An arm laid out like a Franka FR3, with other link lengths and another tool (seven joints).
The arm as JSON. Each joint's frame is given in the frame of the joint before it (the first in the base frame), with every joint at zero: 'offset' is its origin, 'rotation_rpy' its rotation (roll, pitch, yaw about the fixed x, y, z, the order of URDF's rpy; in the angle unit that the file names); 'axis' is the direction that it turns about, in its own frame. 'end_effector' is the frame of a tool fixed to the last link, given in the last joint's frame.
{
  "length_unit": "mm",
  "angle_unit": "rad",
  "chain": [
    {
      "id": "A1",
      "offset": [
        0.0,
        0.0,
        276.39
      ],
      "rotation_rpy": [
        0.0,
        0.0,
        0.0
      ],
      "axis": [
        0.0,
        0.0,
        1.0
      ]
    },
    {
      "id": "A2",
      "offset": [
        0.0,
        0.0,
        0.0
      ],
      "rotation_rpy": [
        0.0,
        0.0,
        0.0
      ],
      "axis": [
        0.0,
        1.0,
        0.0
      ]
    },
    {
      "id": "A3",
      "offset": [
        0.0,
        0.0,
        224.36
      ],
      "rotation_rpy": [
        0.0,
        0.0,
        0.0
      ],
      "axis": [
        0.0,
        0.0,
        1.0
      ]
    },
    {
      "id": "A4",
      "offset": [
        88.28,
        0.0,
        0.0
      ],
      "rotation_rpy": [
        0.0,
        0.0,
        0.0
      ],
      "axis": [
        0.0,
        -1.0,
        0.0
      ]
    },
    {
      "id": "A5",
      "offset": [
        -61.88,
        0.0,
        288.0
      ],
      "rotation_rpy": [
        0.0,
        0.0,
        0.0
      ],
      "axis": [
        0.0,
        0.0,
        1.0
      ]
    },
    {
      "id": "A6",
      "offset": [
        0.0,
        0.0,
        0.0
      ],
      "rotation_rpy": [
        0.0,
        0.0,
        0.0
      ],
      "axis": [
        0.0,
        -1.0,
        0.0
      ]
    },
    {
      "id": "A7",
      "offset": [
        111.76,
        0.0,
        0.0
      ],
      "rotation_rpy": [
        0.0,
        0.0,
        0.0
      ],
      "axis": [
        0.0,
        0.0,
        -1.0
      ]
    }
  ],
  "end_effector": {
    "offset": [
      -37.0,
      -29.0,
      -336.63
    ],
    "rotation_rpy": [
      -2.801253,
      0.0,
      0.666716
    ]
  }
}
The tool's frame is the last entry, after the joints.
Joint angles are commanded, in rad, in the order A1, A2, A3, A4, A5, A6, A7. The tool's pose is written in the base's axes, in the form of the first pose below.
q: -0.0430 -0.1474 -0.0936 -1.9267 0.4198 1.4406 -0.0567
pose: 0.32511, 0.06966, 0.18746, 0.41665, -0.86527, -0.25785, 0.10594
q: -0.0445 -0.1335 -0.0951 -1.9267 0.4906 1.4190 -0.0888
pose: 0.32255, 0.09127, 0.19204, 0.45198, -0.84457, -0.26819, 0.10236
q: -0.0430 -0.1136 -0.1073 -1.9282 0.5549 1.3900 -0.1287
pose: 0.31770, 0.10830, 0.19547, 0.48742, -0.82162, -0.27741, 0.10202
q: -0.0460 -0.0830 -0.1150 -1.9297 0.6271 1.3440 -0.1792
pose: 0.30839, 0.12772, 0.19964, 0.52967, -0.79025, -0.28892, 0.10716
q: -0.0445 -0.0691 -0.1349 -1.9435 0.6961 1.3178 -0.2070
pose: 0.30478, 0.14311, 0.20688, 0.56624, -0.76606, -0.28717, 0.10024
